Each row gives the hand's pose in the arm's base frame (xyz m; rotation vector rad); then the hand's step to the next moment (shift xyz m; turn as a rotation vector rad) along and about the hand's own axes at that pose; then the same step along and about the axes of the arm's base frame.
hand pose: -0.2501 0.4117 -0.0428 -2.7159 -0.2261 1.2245
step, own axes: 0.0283 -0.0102 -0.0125 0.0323 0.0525 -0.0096
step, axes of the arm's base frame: 0.0272 0.0146 -0.0104 0.0323 -0.0456 -0.0278
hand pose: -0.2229 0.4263 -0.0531 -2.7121 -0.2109 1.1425
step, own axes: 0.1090 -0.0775 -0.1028 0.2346 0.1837 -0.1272
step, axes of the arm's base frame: 0.1450 0.0852 0.0128 0.2644 -0.1459 -0.1174
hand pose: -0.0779 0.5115 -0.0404 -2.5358 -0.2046 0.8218
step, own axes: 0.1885 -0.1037 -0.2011 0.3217 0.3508 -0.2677
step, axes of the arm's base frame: 0.2707 0.0663 0.0950 0.4171 -0.3230 -0.1411
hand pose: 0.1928 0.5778 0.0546 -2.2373 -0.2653 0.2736
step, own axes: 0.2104 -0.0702 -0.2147 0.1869 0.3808 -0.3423
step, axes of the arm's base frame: 0.2550 -0.0542 0.1653 0.3127 -0.4342 -0.1040
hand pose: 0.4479 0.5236 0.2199 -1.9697 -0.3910 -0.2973
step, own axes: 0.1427 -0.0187 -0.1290 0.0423 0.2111 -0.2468
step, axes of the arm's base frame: 0.1190 -0.0904 0.1226 0.1154 -0.3011 -0.0573
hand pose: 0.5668 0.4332 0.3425 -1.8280 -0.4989 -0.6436
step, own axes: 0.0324 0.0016 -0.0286 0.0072 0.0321 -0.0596
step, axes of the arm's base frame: 0.0204 -0.0265 0.0274 0.0139 -0.0666 -0.0022
